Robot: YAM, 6 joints.
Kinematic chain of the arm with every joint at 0, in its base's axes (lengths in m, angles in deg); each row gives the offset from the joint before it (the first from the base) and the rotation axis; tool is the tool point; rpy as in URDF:
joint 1: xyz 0 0 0.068 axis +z
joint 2: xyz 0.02 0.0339 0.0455 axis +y
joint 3: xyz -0.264 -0.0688 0 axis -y
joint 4: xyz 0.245 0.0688 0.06 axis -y
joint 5: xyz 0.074 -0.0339 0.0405 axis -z
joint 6: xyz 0.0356 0 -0.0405 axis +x
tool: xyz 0 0 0 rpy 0 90 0
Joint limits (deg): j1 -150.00..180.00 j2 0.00..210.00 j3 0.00..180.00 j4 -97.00..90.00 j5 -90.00..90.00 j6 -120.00..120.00
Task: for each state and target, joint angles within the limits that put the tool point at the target. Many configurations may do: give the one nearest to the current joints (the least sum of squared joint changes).
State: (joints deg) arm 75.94 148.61 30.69 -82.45 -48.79 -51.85
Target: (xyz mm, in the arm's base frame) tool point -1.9 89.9 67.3
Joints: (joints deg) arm 74.03 143.66 26.41 -88.63 -48.26 -51.85
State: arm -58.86 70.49 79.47 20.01 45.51 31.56
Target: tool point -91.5 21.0 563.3
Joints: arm -31.33 28.75 81.95 22.17 56.37 31.56
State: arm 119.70 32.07 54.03 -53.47 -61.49 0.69
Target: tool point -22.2 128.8 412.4
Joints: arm 86.81 45.61 67.40 -44.55 -55.51 0.69
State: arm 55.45 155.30 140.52 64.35 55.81 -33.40
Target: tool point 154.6 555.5 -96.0
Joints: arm 77.02 190.24 138.20 48.36 46.68 -33.40
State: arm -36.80 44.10 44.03 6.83 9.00 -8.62
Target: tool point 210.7 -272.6 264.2
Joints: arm -51.33 85.92 54.87 10.88 9.42 -8.62
